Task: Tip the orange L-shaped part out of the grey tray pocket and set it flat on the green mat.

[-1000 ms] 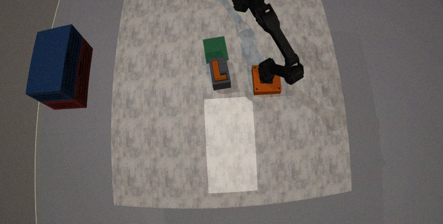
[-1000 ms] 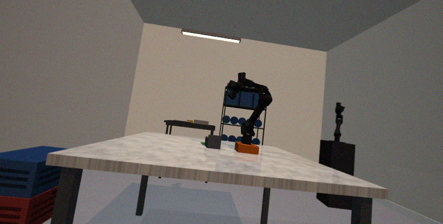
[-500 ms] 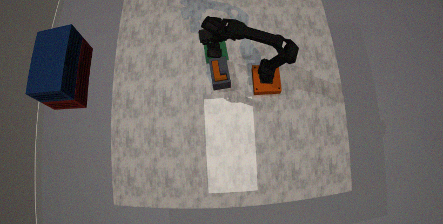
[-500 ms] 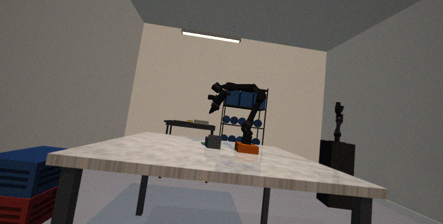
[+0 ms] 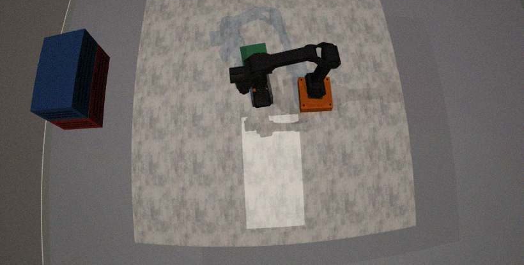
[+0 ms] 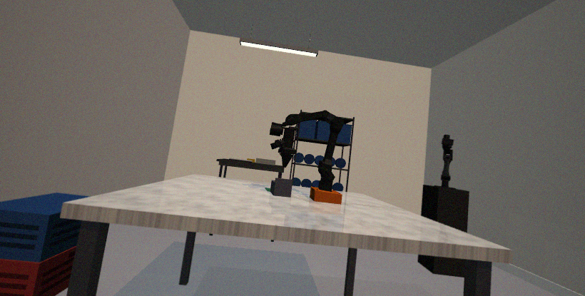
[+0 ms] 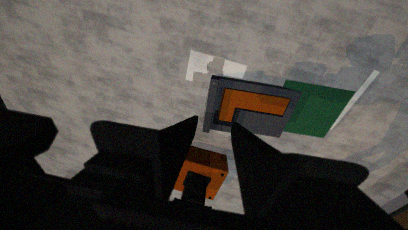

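Right now the orange L-shaped part is 5 cm to the right of my gripper tip and 10 cm below it. The rest, counted from my gripper tip: green mat 3 cm ahead, 22 cm to the right, 16 cm below.
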